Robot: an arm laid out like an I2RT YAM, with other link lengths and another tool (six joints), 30 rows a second.
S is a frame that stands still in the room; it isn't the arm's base.
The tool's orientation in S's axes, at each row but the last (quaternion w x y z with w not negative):
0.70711 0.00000 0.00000 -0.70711
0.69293 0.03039 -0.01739 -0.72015
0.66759 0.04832 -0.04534 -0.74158
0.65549 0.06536 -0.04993 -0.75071
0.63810 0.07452 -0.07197 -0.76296
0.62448 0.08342 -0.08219 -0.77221
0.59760 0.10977 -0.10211 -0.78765
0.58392 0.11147 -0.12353 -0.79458
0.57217 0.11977 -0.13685 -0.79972
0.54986 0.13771 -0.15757 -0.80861
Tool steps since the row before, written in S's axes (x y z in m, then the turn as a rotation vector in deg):
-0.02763 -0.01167 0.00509 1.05 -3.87 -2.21
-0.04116 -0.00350 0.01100 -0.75 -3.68 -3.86
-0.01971 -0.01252 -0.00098 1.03 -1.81 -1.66
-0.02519 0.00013 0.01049 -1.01 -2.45 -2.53
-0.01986 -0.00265 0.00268 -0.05 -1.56 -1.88
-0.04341 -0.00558 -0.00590 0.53 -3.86 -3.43
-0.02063 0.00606 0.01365 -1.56 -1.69 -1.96
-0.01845 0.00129 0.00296 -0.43 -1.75 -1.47
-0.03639 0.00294 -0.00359 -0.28 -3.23 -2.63
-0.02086 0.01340 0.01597 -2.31 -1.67 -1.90
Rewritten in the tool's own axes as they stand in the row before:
0.01167 -0.02763 0.00509 3.87 1.05 -2.21
0.00484 -0.04016 0.01383 3.78 -0.86 -3.74
0.01451 -0.01825 0.00160 1.71 0.99 -1.79
0.00286 -0.02296 0.01447 2.64 -1.06 -2.30
0.00602 -0.01811 0.00667 1.59 -0.16 -1.85
0.01456 -0.04148 0.00418 3.76 0.51 -3.55
-0.00114 -0.01658 0.01930 2.14 -1.56 -1.46
0.00408 -0.01602 0.00881 1.85 -0.36 -1.37
0.00886 -0.03429 0.00956 3.24 -0.19 -2.62
-0.00583 -0.01579 0.02422 2.48 -2.15 -0.99

